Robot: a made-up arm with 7 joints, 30 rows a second.
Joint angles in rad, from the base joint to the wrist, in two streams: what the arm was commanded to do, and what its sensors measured. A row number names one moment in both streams.
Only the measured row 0 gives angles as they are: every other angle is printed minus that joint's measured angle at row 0.
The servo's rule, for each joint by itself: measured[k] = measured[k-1] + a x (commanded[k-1-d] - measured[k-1]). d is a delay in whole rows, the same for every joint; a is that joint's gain. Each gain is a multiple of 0.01, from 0.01 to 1. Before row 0 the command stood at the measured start. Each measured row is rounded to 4 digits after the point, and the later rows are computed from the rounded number. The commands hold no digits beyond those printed.
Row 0, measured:
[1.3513 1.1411 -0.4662 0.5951 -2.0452 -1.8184 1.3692]
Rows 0 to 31, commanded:
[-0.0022 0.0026 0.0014 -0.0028 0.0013 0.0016 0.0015]
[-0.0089 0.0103 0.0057 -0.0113 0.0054 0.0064 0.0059]
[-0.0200 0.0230 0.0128 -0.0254 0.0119 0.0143 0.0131]
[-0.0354 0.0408 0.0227 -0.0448 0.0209 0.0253 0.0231]
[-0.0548 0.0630 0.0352 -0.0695 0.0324 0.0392 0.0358]
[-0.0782 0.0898 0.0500 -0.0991 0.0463 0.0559 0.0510]
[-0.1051 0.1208 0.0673 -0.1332 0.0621 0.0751 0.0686]
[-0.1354 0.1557 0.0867 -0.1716 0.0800 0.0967 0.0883]
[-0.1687 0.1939 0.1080 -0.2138 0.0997 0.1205 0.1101]
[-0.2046 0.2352 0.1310 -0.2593 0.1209 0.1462 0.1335]
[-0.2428 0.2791 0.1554 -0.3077 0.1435 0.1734 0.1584]
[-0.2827 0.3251 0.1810 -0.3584 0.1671 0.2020 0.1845]
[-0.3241 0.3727 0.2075 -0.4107 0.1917 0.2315 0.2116]
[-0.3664 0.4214 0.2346 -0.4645 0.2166 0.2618 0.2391]
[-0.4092 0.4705 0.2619 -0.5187 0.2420 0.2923 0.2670]
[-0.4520 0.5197 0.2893 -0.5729 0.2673 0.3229 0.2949]
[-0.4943 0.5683 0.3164 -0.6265 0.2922 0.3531 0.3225]
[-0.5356 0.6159 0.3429 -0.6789 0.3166 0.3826 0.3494]
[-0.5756 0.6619 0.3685 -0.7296 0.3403 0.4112 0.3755]
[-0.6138 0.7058 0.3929 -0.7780 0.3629 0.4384 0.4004]
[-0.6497 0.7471 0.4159 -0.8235 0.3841 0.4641 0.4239]
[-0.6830 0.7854 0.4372 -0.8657 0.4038 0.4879 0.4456]
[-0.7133 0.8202 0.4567 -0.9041 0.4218 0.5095 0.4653]
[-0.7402 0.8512 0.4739 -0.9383 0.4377 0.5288 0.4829]
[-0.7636 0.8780 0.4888 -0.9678 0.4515 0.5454 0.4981]
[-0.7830 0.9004 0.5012 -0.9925 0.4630 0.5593 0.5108]
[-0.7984 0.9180 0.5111 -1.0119 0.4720 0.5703 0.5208]
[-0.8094 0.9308 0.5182 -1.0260 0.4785 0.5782 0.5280]
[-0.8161 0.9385 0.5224 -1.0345 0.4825 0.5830 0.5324]
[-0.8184 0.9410 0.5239 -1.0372 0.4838 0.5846 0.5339]
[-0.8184 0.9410 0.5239 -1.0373 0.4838 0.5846 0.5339]
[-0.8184 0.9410 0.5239 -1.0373 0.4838 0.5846 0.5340]
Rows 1 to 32, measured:
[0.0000 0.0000 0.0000 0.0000 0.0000 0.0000 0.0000]
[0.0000 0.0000 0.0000 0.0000 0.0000 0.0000 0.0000]
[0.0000 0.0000 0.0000 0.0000 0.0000 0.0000 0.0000]
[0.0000 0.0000 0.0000 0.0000 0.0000 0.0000 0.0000]
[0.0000 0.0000 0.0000 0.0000 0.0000 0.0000 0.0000]
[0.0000 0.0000 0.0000 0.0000 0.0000 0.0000 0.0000]
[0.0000 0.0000 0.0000 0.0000 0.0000 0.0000 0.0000]
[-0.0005 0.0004 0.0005 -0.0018 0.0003 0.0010 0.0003]
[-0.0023 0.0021 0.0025 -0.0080 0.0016 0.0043 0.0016]
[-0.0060 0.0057 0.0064 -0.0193 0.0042 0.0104 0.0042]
[-0.0122 0.0117 0.0126 -0.0359 0.0084 0.0195 0.0085]
[-0.0211 0.0204 0.0212 -0.0577 0.0144 0.0315 0.0148]
[-0.0331 0.0322 0.0321 -0.0846 0.0224 0.0464 0.0231]
[-0.0482 0.0473 0.0455 -0.1162 0.0323 0.0639 0.0336]
[-0.0665 0.0657 0.0612 -0.1522 0.0442 0.0839 0.0462]
[-0.0880 0.0875 0.0790 -0.1922 0.0581 0.1062 0.0609]
[-0.1125 0.1126 0.0988 -0.2358 0.0738 0.1306 0.0776]
[-0.1399 0.1409 0.1203 -0.2825 0.0912 0.1567 0.0962]
[-0.1699 0.1722 0.1434 -0.3318 0.1102 0.1843 0.1165]
[-0.2023 0.2063 0.1678 -0.3831 0.1306 0.2131 0.1384]
[-0.2368 0.2429 0.1932 -0.4360 0.1521 0.2428 0.1616]
[-0.2730 0.2816 0.2193 -0.4898 0.1746 0.2730 0.1858]
[-0.3106 0.3221 0.2459 -0.5438 0.1978 0.3034 0.2109]
[-0.3492 0.3640 0.2727 -0.5976 0.2214 0.3337 0.2366]
[-0.3883 0.4068 0.2994 -0.6504 0.2452 0.3635 0.2625]
[-0.4276 0.4502 0.3257 -0.7019 0.2690 0.3926 0.2885]
[-0.4667 0.4937 0.3512 -0.7514 0.2925 0.4205 0.3142]
[-0.5051 0.5368 0.3758 -0.7983 0.3154 0.4471 0.3394]
[-0.5425 0.5791 0.3991 -0.8421 0.3375 0.4720 0.3638]
[-0.5784 0.6201 0.4210 -0.8824 0.3586 0.4949 0.3871]
[-0.6124 0.6594 0.4411 -0.9187 0.3784 0.5156 0.4091]
[-0.6442 0.6966 0.4592 -0.9506 0.3967 0.5338 0.4296]
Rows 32 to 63, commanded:
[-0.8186 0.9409 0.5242 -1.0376 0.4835 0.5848 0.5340]
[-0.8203 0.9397 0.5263 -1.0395 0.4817 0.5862 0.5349]
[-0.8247 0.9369 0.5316 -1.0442 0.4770 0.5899 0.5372]
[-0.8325 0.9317 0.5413 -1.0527 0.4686 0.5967 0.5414]
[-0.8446 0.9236 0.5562 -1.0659 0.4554 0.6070 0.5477]
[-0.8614 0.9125 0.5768 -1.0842 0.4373 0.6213 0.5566]
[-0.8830 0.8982 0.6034 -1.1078 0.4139 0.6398 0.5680]
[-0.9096 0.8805 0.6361 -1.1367 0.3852 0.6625 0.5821]
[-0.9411 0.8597 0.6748 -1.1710 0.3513 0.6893 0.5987]
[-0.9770 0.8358 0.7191 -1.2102 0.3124 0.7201 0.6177]
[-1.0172 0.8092 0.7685 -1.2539 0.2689 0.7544 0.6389]
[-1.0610 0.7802 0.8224 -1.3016 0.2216 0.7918 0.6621]
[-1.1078 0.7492 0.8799 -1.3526 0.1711 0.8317 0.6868]
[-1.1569 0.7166 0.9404 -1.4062 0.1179 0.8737 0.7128]
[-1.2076 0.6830 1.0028 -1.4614 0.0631 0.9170 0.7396]
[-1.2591 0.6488 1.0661 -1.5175 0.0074 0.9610 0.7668]
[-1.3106 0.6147 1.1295 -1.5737 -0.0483 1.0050 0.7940]
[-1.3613 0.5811 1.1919 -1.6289 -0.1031 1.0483 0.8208]
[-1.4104 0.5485 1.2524 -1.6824 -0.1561 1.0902 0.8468]
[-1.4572 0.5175 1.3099 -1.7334 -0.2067 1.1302 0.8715]
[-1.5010 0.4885 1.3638 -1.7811 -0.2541 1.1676 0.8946]
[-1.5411 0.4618 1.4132 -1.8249 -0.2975 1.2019 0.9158]
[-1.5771 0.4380 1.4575 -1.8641 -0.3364 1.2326 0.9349]
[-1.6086 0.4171 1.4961 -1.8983 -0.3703 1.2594 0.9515]
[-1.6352 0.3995 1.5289 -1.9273 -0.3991 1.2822 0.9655]
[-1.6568 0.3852 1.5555 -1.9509 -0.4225 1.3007 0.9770]
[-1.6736 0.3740 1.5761 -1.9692 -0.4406 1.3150 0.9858]
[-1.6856 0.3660 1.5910 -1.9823 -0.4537 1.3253 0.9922]
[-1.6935 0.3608 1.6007 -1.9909 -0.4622 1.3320 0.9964]
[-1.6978 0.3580 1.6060 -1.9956 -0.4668 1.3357 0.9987]
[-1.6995 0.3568 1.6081 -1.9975 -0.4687 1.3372 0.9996]
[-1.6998 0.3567 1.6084 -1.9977 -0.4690 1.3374 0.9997]
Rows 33 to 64, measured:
[-0.6733 0.7312 0.4752 -0.9778 0.4133 0.5494 0.4483]
[-0.6996 0.7630 0.4888 -1.0000 0.4280 0.5621 0.4650]
[-0.7227 0.7915 0.5000 -1.0169 0.4406 0.5719 0.4795]
[-0.7423 0.8165 0.5085 -1.0283 0.4511 0.5787 0.4917]
[-0.7583 0.8377 0.5144 -1.0341 0.4593 0.5823 0.5014]
[-0.7709 0.8553 0.5180 -1.0362 0.4654 0.5837 0.5089]
[-0.7809 0.8699 0.5202 -1.0369 0.4700 0.5842 0.5147]
[-0.7888 0.8820 0.5217 -1.0374 0.4734 0.5846 0.5191]
[-0.7954 0.8918 0.5234 -1.0388 0.4755 0.5856 0.5227]
[-0.8016 0.8995 0.5265 -1.0423 0.4759 0.5882 0.5260]
[-0.8081 0.9050 0.5321 -1.0491 0.4741 0.5934 0.5295]
[-0.8158 0.9082 0.5413 -1.0600 0.4694 0.6017 0.5337]
[-0.8254 0.9089 0.5548 -1.0757 0.4614 0.6137 0.5390]
[-0.8375 0.9071 0.5733 -1.0966 0.4495 0.6296 0.5457]
[-0.8526 0.9026 0.5972 -1.1227 0.4334 0.6497 0.5541]
[-0.8712 0.8953 0.6267 -1.1541 0.4129 0.6739 0.5644]
[-0.8934 0.8852 0.6618 -1.1906 0.3878 0.7021 0.5767]
[-0.9194 0.8723 0.7023 -1.2317 0.3581 0.7340 0.5910]
[-0.9491 0.8566 0.7479 -1.2771 0.3240 0.7693 0.6074]
[-0.9824 0.8383 0.7981 -1.3262 0.2858 0.8074 0.6257]
[-1.0190 0.8176 0.8522 -1.3782 0.2438 0.8478 0.6457]
[-1.0586 0.7947 0.9094 -1.4323 0.1986 0.8900 0.6673]
[-1.1007 0.7699 0.9689 -1.4877 0.1508 0.9333 0.6902]
[-1.1448 0.7435 1.0299 -1.5436 0.1010 0.9770 0.7141]
[-1.1903 0.7159 1.0915 -1.5990 0.0500 1.0205 0.7386]
[-1.2365 0.6874 1.1526 -1.6532 -0.0015 1.0630 0.7635]
[-1.2828 0.6585 1.2124 -1.7053 -0.0528 1.1040 0.7883]
[-1.3286 0.6296 1.2699 -1.7546 -0.1031 1.1428 0.8127]
[-1.3732 0.6011 1.3244 -1.8003 -0.1517 1.1789 0.8364]
[-1.4160 0.5734 1.3750 -1.8418 -0.1979 1.2117 0.8591]
[-1.4564 0.5468 1.4210 -1.8785 -0.2410 1.2408 0.8804]
[-1.4939 0.5218 1.4620 -1.9102 -0.2805 1.2661 0.9000]

